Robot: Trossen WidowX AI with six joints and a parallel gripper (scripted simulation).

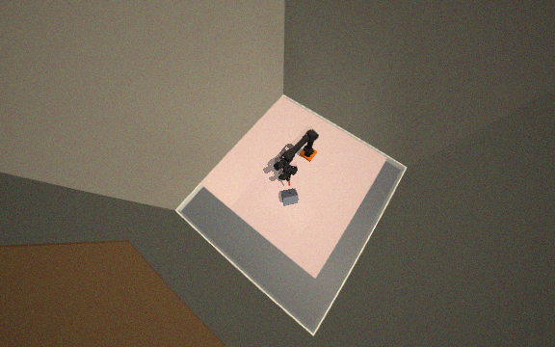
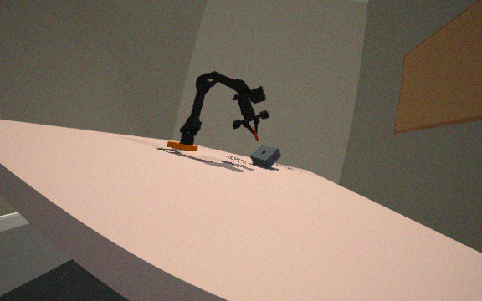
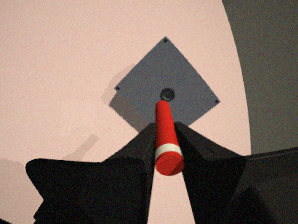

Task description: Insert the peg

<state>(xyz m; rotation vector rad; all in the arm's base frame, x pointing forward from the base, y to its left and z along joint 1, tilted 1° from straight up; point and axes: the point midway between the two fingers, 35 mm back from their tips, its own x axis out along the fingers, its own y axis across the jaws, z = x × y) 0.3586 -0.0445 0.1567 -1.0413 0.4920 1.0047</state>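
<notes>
The grey sloped panel block is 10 cm below my gripper tip, 8 cm ahead of it and 5 cm to the left of it. Round my gripper tip: round red peg (1 cm to the right, 1 cm behind, 1 cm above).
</notes>
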